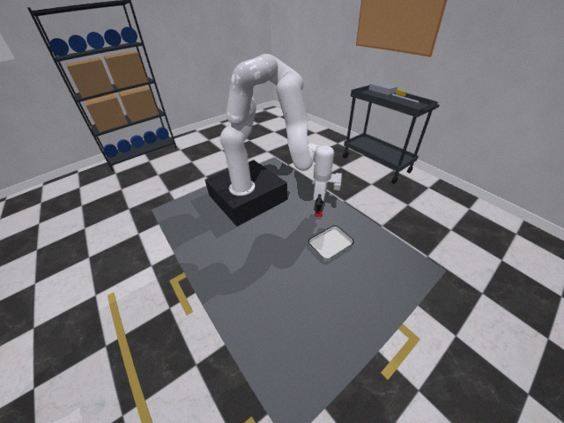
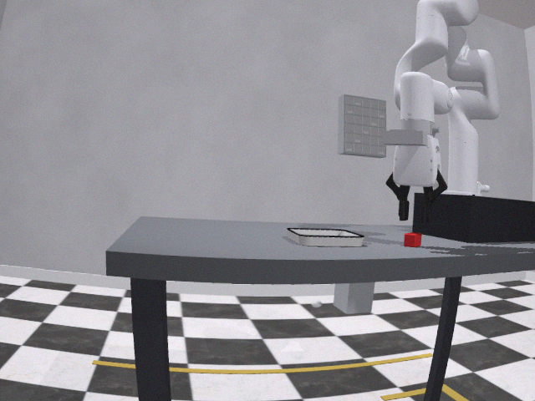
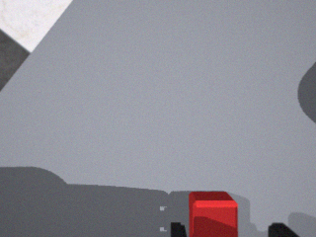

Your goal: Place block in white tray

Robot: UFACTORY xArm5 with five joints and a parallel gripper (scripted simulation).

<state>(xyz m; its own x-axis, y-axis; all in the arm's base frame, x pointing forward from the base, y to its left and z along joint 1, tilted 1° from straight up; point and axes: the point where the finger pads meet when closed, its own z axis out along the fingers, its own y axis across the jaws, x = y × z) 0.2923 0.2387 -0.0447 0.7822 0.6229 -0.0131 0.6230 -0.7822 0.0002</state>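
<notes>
Now: hand 6 cm above the red block. Round my hand: white tray (17 cm ahead, 9 cm to the right, 6 cm below).
</notes>
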